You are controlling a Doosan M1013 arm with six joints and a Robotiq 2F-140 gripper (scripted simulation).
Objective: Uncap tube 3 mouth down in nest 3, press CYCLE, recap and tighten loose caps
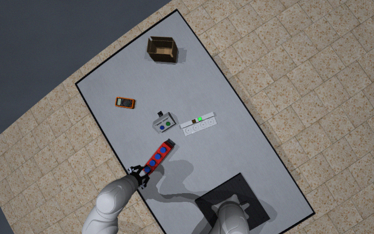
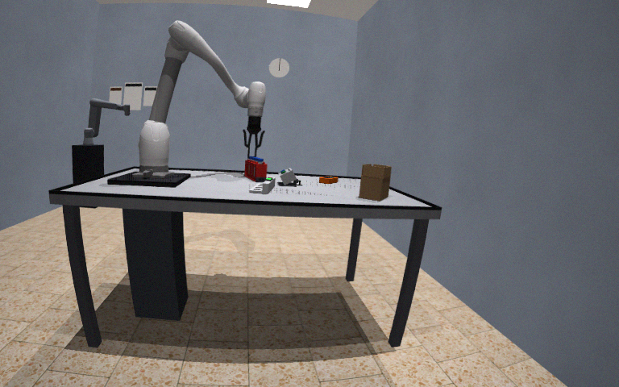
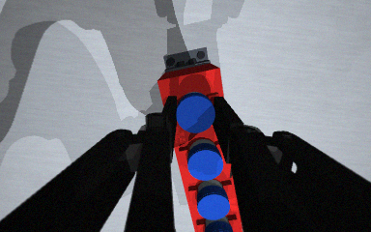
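Right now the blue cap is 100 mm to the right of my hand, 40 mm ahead of it and 30 mm below it. The rest, counted from my hand: key housing: 220 mm to the right, 200 mm ahead, 90 mm below; then green ready key: 240 mm to the right, 180 mm ahead, 70 mm below; then blue cycle key: 200 mm to the right, 180 mm ahead, 70 mm below.
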